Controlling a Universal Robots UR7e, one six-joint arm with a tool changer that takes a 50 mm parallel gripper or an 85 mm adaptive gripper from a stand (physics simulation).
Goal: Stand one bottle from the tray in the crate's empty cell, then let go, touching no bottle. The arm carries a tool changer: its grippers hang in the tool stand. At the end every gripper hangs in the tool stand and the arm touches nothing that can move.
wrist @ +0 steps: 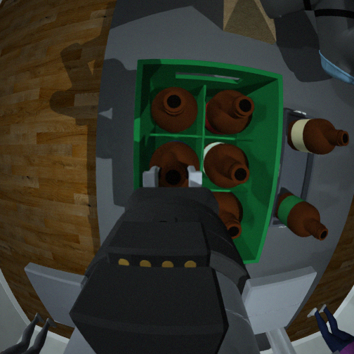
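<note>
My gripper (173, 176) is shut on the neck of a brown bottle (172, 152), with one light finger on each side. That bottle is upright in the middle cell of the left column of the green crate (279, 125); whether its base rests on the crate floor is hidden. Other brown bottles stand at back left (172, 117), back right (225, 112), middle right (222, 162) and front right (227, 205). The front left cell is hidden by the gripper. Right of the crate, a cream-banded bottle (315, 136) and a green-banded bottle (300, 215) stand on the grey tray (294, 172).
The crate walls and green dividers (204, 107) are close around the held bottle. A brown wedge-like block (247, 22) lies behind the crate. Part of the robot arm (335, 40) shows at the top right. Pale flat panels (280, 300) (55, 292) show on both sides near the bottom.
</note>
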